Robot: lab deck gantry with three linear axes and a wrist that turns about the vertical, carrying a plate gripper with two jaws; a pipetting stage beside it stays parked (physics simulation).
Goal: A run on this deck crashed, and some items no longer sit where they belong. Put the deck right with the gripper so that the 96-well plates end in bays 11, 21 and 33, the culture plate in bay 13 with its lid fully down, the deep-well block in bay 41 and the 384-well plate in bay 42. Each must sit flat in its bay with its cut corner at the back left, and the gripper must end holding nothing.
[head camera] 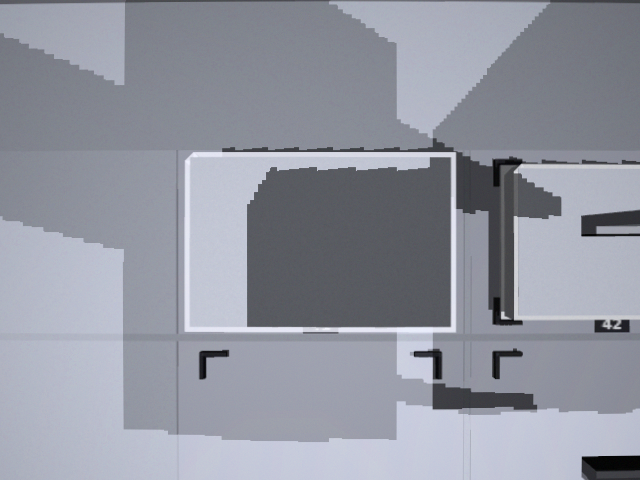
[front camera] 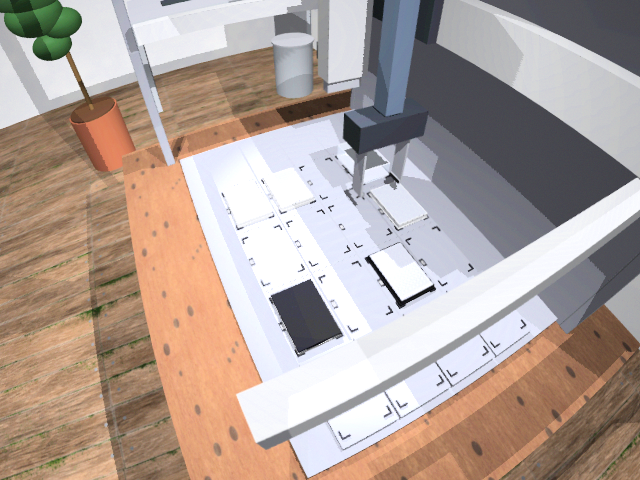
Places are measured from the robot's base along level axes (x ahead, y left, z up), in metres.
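Pixels of known places: gripper, between the fingertips: (head camera: 622, 346) (front camera: 377, 185); robot's base, origin of its link: (front camera: 223, 194).
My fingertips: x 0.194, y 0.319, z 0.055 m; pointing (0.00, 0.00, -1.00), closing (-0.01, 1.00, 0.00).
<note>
Ahead of a thing's pixels: the offset from my fingertips to its top centre. "spot": to the spot under its first point.
My gripper (front camera: 377, 187) hangs open and empty above the deck near bay 42; parts of its jaws show at the right edge of the head view. The tall deep-well block @(0.045 m left, 0.131 m back, 0.013 m down) (front camera: 363, 160) (head camera: 219, 248) stands over bay 41, cut corner at the back left. The 384-well plate @(0.045 m left, 0.034 m ahead, 0.041 m down) (front camera: 398, 204) (head camera: 553, 273) lies in bay 42, cut corner also back left. White 96-well plates lie in bay 11 @(spot: 0.273 m right, 0.114 m back, 0.041 m down) (front camera: 249, 204), bay 21 @(spot: 0.166 m right, 0.120 m back, 0.041 m down) (front camera: 290, 188) and bay 33 @(spot: 0.062 m right, 0.202 m ahead, 0.041 m down) (front camera: 402, 271). The dark-topped culture plate @(0.276 m right, 0.198 m ahead, 0.039 m down) (front camera: 306, 315) is at bay 13; its lid fit cannot be told.
A pale beam (front camera: 444, 330) crosses the front view and hides part of the deck. A grey-white housing (front camera: 343, 41) stands at the back. Black corner marks outline the bays. A bin (front camera: 293, 67) and a potted plant (front camera: 103, 134) stand beyond the deck.
</note>
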